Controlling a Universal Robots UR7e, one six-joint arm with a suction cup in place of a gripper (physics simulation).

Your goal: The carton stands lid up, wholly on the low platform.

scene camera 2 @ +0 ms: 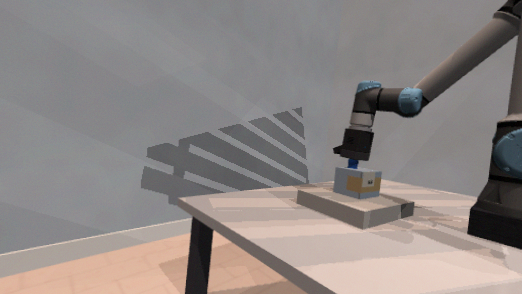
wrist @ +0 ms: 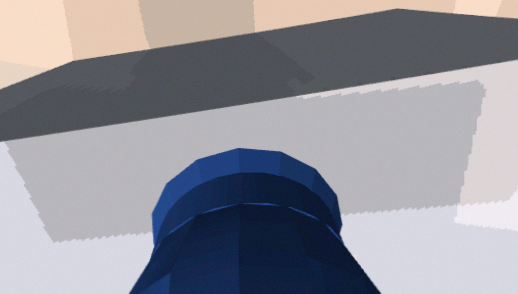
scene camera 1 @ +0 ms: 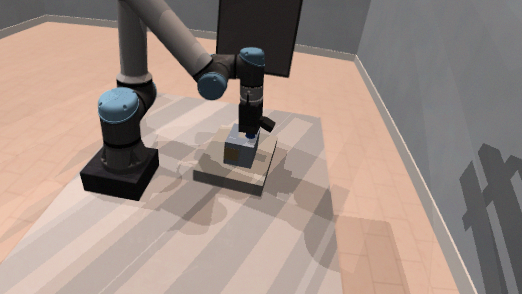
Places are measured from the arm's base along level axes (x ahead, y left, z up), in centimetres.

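Where they show: hand at its tool point: (wrist: 246,189) (scene camera 1: 250,139); arm's base at its link origin: (scene camera 2: 515,212) (scene camera 1: 125,160).
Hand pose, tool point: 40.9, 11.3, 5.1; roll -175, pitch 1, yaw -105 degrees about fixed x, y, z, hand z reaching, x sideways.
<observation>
Things, the pixels of their top centre, and the offset from my tool point, as dx, dy, dz. Level surfaces: height alone.
- pale blue-grey carton at its top centre: (scene camera 1: 243,134) (scene camera 2: 358,169) -2.6, +0.5, +1.2
- low platform at its top centre: (wrist: 212,170) (scene camera 1: 239,151) (scene camera 2: 355,195) -3.2, +2.9, -7.7
- table at its surface level: dz -12.5
The pale blue-grey carton (scene camera 1: 245,155) (scene camera 2: 344,181) (wrist: 395,150) is upright over the low platform (scene camera 1: 227,182) (scene camera 2: 330,206), within its edges. Its underside is at or very near the platform's top; I cannot tell whether they touch. An orange-brown patch shows on its side in scene camera 1, and an orange-brown band with a pale label in scene camera 2. My suction gripper (scene camera 1: 250,135) (scene camera 2: 353,164) (wrist: 246,185) has its blue cup on the carton's upper face, holding it. That face looks plain in the wrist view; I cannot tell whether it is the lid.
The platform stands on the table (scene camera 1: 215,250) (scene camera 2: 400,267). The arm's black base (scene camera 1: 117,177) (scene camera 2: 492,222) is to the platform's left in scene camera 1 and to its right in scene camera 2. A dark upright panel (scene camera 1: 257,30) stands behind the arm's wrist.
</observation>
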